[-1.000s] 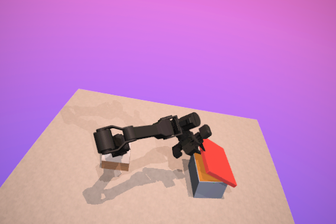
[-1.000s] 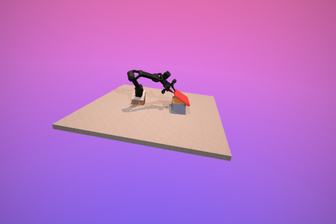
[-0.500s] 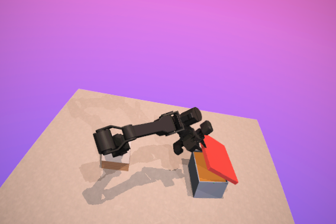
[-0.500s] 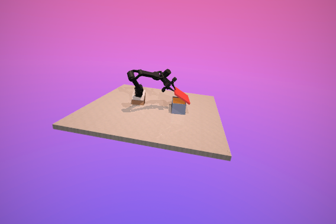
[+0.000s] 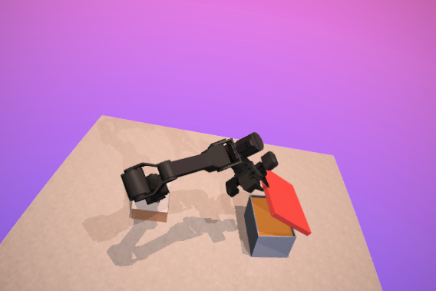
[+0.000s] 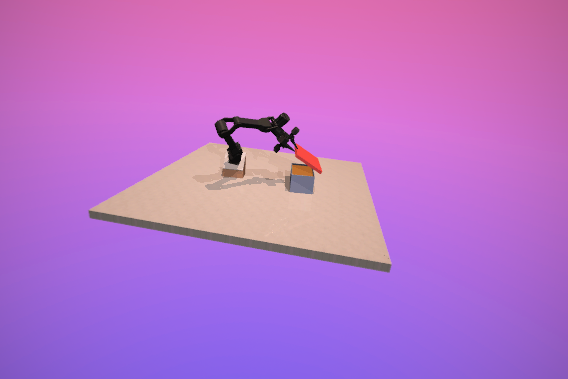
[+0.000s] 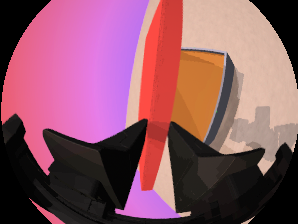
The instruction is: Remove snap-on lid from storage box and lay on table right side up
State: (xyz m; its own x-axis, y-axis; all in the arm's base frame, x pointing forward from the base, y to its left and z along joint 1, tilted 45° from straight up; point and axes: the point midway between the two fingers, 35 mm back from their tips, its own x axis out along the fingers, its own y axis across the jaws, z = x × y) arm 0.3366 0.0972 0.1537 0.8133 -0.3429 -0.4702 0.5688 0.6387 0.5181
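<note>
My gripper tip is now 70 mm short of the red lid, 40 mm above it and 10 mm to the right of it. Round my gripper tip: grey storage box 170 mm below, 50 mm ahead, 10 mm to the left.
</note>
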